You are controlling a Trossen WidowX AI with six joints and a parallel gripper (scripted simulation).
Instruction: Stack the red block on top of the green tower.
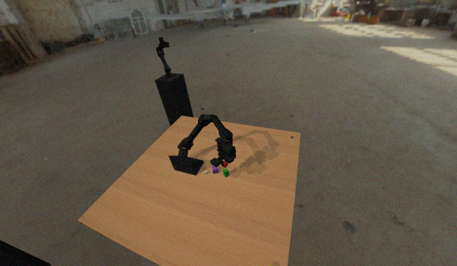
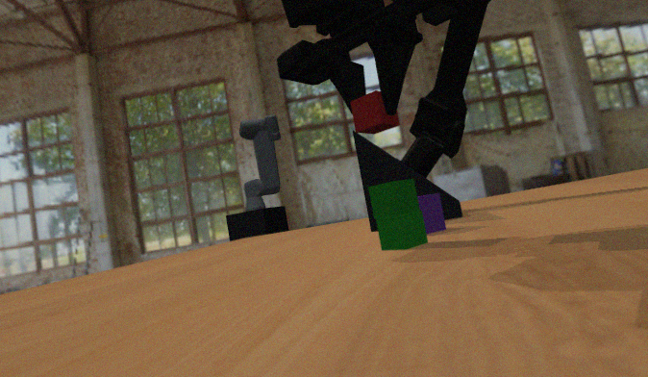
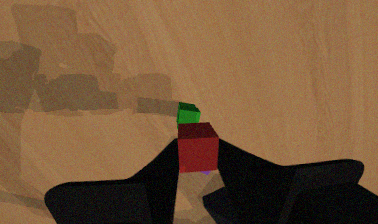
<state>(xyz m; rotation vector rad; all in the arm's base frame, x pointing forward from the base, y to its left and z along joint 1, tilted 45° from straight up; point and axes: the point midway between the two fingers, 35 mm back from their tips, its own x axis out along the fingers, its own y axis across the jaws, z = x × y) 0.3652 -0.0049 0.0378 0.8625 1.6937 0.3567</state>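
The purple block is 10 cm below my gripper tip, 9 cm behind it and 1 cm to the left of it. Round my gripper tip: red block: 1 cm above; small white cube: 15 cm behind, 11 cm below, 3 cm to the right.
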